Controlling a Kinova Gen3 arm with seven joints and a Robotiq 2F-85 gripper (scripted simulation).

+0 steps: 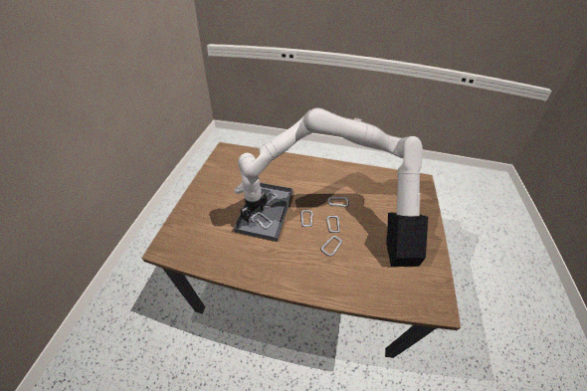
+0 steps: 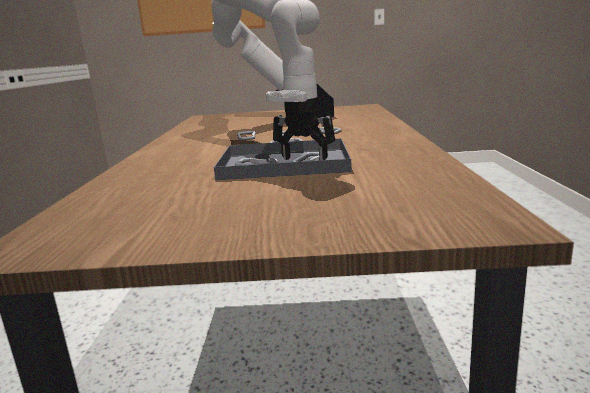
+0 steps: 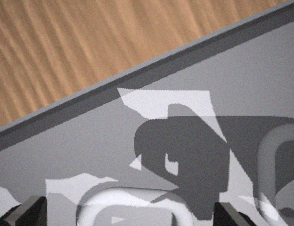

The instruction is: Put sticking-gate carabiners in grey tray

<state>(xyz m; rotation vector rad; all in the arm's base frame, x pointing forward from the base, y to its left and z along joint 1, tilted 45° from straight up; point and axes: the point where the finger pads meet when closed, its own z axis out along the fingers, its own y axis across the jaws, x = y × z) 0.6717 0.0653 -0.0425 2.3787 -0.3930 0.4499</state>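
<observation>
My gripper is now 3 cm past the grey tray, 5 cm to the left of it and 1 cm above it. From my hand the other things lie so: carabiner gate (40 cm behind, 5 cm to the left, 1 cm below).
</observation>
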